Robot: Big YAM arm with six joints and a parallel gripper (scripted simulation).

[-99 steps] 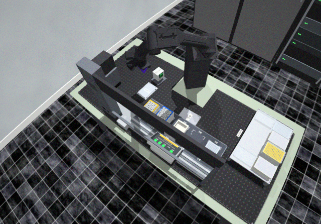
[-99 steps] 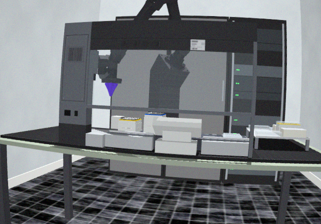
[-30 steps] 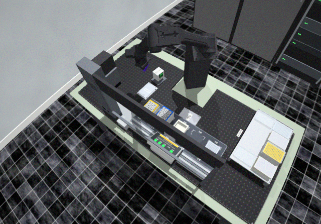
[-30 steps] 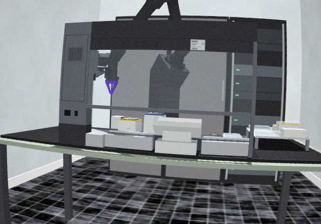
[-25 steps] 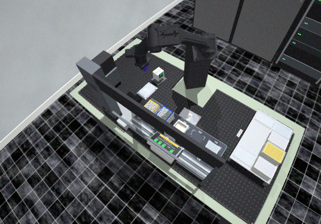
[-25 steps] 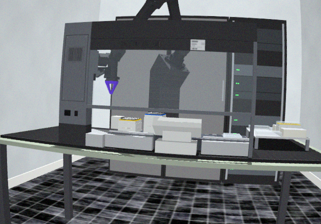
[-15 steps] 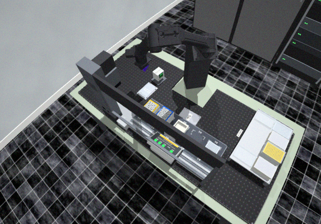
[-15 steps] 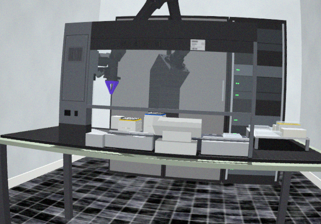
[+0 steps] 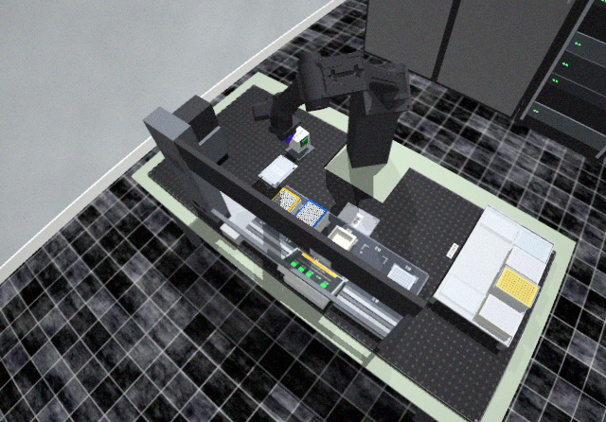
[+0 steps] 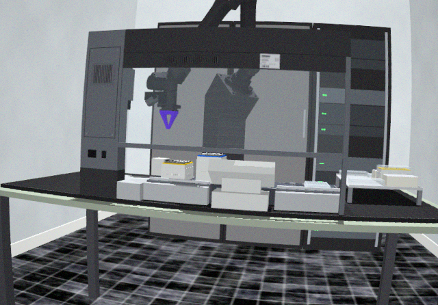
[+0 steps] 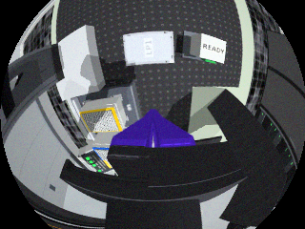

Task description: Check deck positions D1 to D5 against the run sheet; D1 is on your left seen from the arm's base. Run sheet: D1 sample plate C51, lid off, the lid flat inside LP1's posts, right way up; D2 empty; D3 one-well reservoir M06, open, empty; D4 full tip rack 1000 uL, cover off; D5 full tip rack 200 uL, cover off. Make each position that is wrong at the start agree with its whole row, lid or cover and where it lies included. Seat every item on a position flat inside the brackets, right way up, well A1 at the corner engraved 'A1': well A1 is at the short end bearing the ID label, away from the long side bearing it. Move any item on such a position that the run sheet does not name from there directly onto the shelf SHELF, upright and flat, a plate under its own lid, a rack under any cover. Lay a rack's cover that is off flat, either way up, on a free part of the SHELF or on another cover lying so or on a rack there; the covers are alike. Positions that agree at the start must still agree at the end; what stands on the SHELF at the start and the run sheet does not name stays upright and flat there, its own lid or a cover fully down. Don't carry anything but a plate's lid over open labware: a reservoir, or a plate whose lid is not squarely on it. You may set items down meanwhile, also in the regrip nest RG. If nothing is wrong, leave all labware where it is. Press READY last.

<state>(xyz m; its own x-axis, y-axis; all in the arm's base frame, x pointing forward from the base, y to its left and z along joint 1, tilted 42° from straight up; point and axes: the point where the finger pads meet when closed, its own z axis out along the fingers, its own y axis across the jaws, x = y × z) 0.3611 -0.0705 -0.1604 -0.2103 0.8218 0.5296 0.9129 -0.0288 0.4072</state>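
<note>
The ready button box is 18 cm below my hand, 12 cm behind it and 9 cm to the right of it. From my hand the other things lie so: blue-rimmed tip rack 27 cm to the left, 12 cm below, 9 cm ahead; clear plate lid 23 cm below, 7 cm to the right, 3 cm ahead; yellow-rimmed tip rack 15 cm to the left, 14 cm below, 13 cm ahead.
</note>
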